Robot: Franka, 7 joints.
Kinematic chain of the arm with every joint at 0, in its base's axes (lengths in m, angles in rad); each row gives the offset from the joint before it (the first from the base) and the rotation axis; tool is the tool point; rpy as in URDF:
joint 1: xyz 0 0 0.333 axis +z
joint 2: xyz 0 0 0 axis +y
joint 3: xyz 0 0 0.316 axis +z
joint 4: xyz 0.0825 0 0 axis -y
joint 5: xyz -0.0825 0 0.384 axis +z
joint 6: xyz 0 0 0 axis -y
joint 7: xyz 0.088 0 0 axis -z
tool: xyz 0 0 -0.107 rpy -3.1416 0 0
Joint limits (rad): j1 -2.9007..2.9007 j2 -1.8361..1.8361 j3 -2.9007..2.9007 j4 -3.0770..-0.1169 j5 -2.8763..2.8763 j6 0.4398..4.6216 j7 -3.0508..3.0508
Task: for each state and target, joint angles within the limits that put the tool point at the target. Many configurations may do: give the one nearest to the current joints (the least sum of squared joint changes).
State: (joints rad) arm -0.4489 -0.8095 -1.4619 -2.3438 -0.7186 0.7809 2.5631
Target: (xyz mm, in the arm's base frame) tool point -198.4 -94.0 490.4
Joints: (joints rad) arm -1.1258 -1.2926 -0.7949 -2.4529 -0.3749 0.4398 2.5631
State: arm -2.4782 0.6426 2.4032 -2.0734 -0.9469 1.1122 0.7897
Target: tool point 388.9 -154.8 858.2
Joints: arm -2.3465 0.4913 2.5507 -1.4852 -1.1109 1.4732 0.7897
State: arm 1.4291 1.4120 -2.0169 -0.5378 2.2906 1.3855 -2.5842
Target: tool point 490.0 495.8 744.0
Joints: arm 1.2086 1.0840 -2.1229 -0.7509 2.2630 1.3992 -2.5842
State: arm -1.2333 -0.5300 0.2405 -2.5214 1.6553 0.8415 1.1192
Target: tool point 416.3 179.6 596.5
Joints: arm -0.9509 -0.5518 0.8358 -2.1838 1.7759 1.0233 1.1192
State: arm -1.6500 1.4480 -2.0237 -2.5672 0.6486 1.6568 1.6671
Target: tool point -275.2 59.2 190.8
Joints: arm -1.5548 1.2625 -1.4356 -2.6958 0.7827 1.5255 1.6671
